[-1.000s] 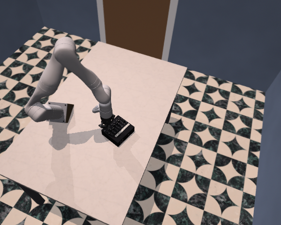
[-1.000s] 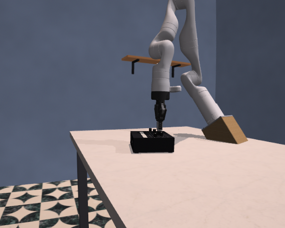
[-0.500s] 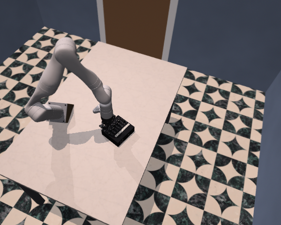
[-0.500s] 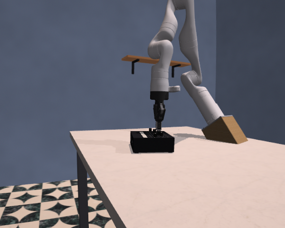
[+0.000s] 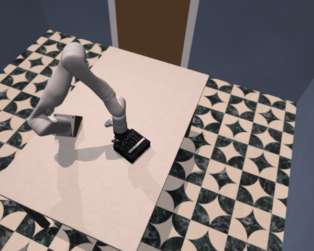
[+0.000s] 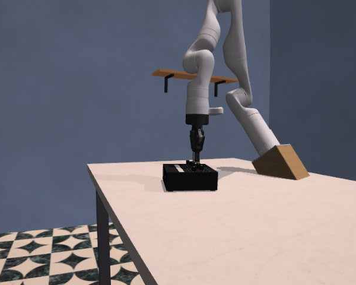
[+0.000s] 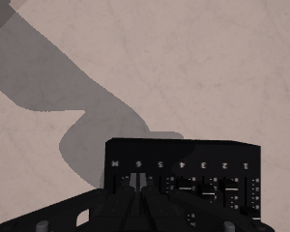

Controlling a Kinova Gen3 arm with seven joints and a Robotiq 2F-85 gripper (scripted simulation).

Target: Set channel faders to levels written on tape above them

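Now: the channel 5 cap 20 mm ahead of my hand, 10 mm to the left of it and 20 mm below it. Round my hand: channel 4 cap (20 mm ahead, 40 mm to the left, 20 mm below); then channel 6 cap (10 mm ahead, 10 mm to the right, 20 mm below); then master fader cap (10 mm ahead, 30 mm to the right, 20 mm below).
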